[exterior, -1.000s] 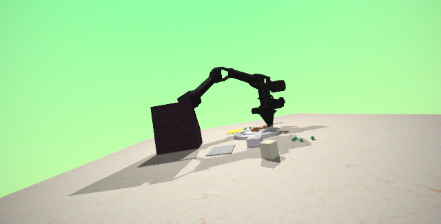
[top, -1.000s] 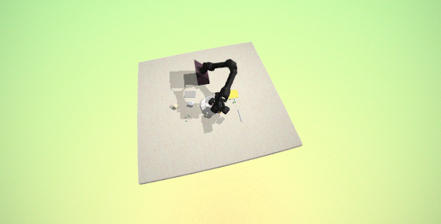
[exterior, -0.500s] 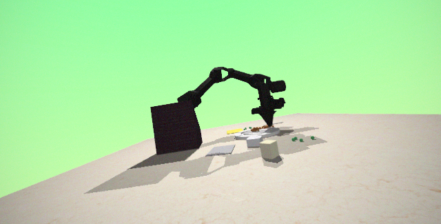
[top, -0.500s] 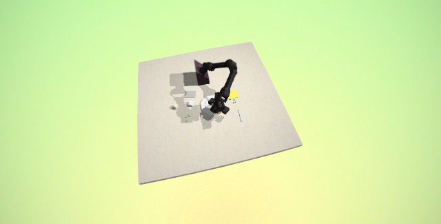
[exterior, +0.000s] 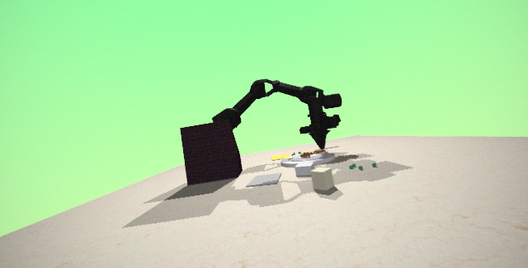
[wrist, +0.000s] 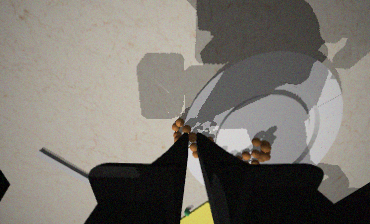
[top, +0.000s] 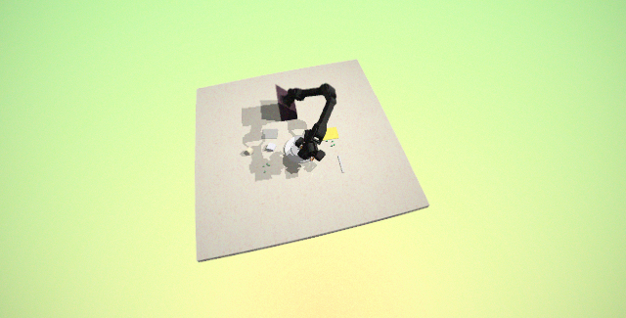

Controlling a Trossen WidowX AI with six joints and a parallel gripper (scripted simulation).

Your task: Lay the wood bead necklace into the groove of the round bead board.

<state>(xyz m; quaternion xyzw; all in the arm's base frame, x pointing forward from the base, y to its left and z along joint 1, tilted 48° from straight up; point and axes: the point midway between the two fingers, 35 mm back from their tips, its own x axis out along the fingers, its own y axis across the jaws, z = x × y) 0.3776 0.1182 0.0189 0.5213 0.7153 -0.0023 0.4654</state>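
My gripper tip is now 80 mm past the round white bead board, 50 mm to the left of it and 20 mm above it. Round my gripper tip: thin white strip 180 mm to the left, 70 mm ahead, 20 mm below; yellow card 160 mm behind, 140 mm to the left, 20 mm below; grey flat plate 230 mm to the right, 230 mm behind, 20 mm below.
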